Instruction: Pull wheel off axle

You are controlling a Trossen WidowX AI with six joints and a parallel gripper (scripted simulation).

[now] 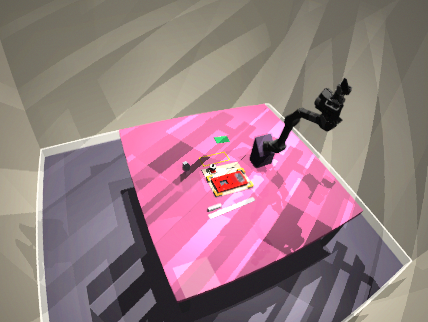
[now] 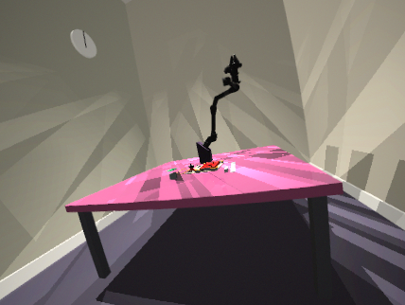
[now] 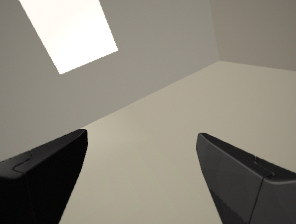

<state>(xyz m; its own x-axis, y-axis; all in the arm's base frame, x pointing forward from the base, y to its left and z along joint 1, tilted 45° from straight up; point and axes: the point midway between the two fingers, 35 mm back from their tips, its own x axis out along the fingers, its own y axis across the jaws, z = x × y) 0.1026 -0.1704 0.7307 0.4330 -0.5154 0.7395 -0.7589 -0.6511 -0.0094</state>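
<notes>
My gripper tip is 340 mm short of the small wheel, 380 mm to the left of it and 790 mm above it. The rest, counted from my gripper tip: grey block: 490 mm ahead, 440 mm to the right, 810 mm below; then green patch: 180 mm ahead, 670 mm to the right, 820 mm below.
</notes>
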